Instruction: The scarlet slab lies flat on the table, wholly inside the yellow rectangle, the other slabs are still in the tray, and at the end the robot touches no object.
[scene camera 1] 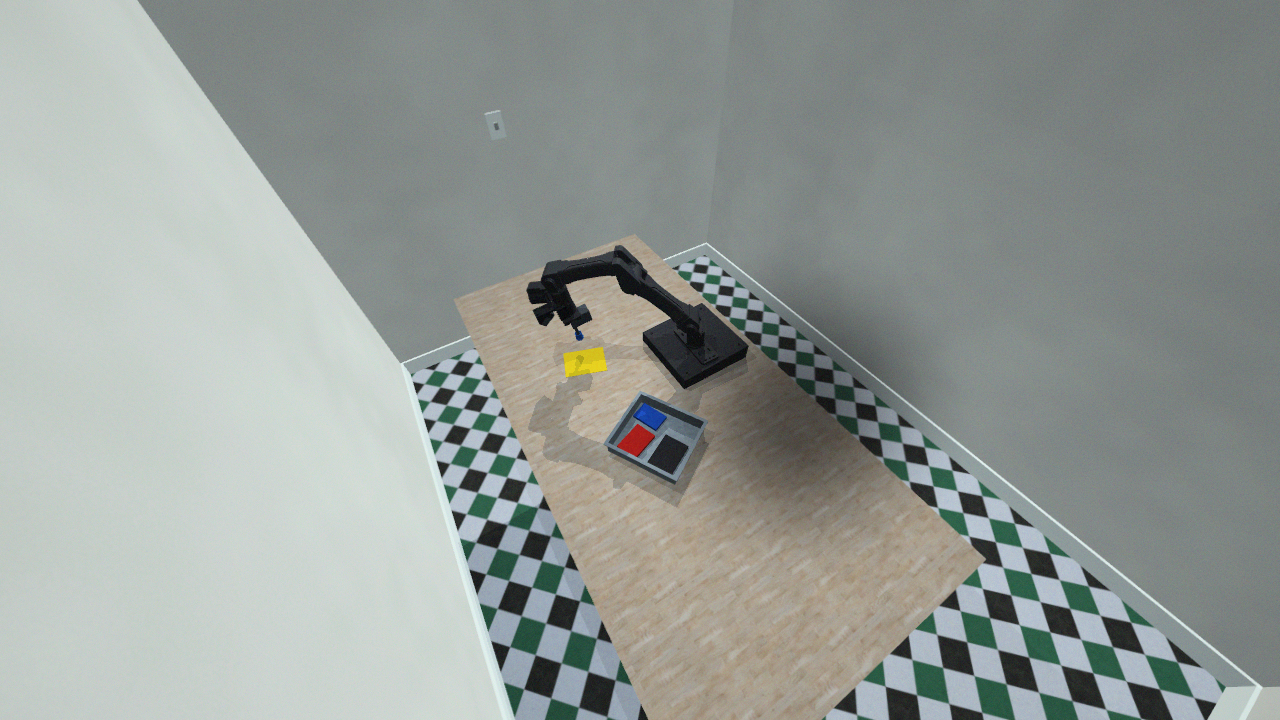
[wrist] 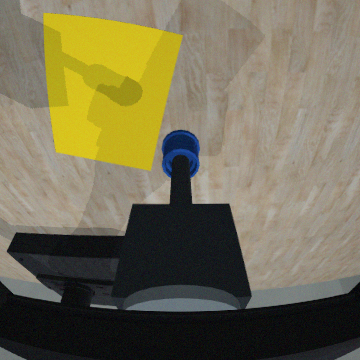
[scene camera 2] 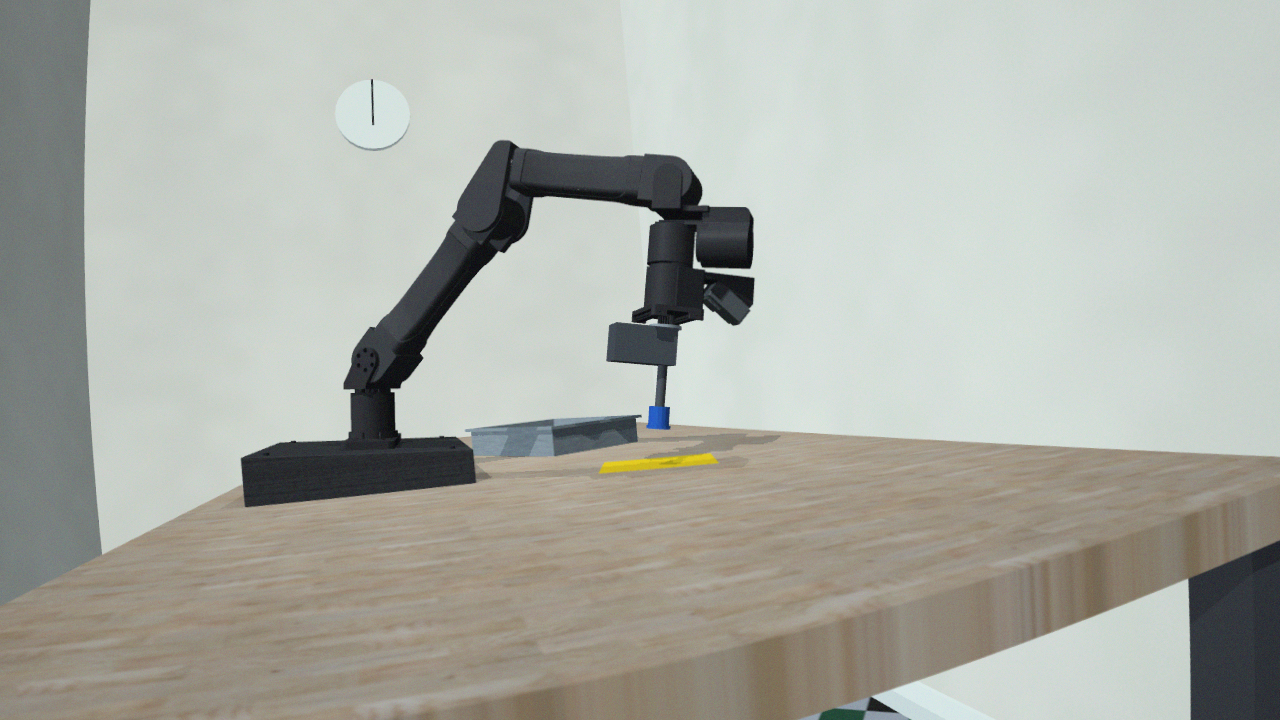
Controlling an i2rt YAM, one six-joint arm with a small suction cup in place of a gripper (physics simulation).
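Where they show: hand at its tool point: (scene camera 1: 580,337) (wrist: 180,146) (scene camera 2: 658,428); arm's base at its link origin: (scene camera 1: 695,343) (wrist: 80,283) (scene camera 2: 373,444).
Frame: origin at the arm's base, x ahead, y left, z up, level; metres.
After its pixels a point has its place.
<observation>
The scarlet slab (scene camera 1: 636,439) {x 0.362, y 0.220, z -0.040 m} lies in the grey tray (scene camera 1: 641,465) {x 0.391, y 0.305, z -0.037 m} (scene camera 2: 595,438) {x 0.361, y 0.147, z -0.034 m}, beside a blue slab (scene camera 1: 650,416) {x 0.282, y 0.168, z -0.039 m} and a black slab (scene camera 1: 668,454) {x 0.301, y 0.313, z -0.040 m}. The tray walls hide the slabs in scene camera 2. The yellow rectangle (scene camera 1: 597,360) {x 0.329, y -0.147, z -0.052 m} (scene camera 2: 623,465) {x 0.328, y -0.151, z -0.052 m} (wrist: 112,45) {x 0.423, y -0.186, z -0.052 m} lies flat on the table with no slab on it; the arm's shadow falls across it. My blue suction cup (scene camera 1: 579,335) (scene camera 2: 658,418) (wrist: 181,152) points down and hangs above the table close to the rectangle. It is open, holds nothing and touches nothing.
The arm's black base (scene camera 1: 694,346) {x 0.021, y 0.024, z 0.020 m} (scene camera 2: 358,470) {x -0.007, y -0.161, z -0.022 m} stands on the wooden table (scene camera 1: 760,573) {x 0.266, y 0.707, z -0.053 m} (scene camera 2: 537,573) {x 0.142, y -0.637, z -0.053 m}, near the tray. The tray has raised walls. The table's long edge runs close past the rectangle and the tray in scene camera 1.
</observation>
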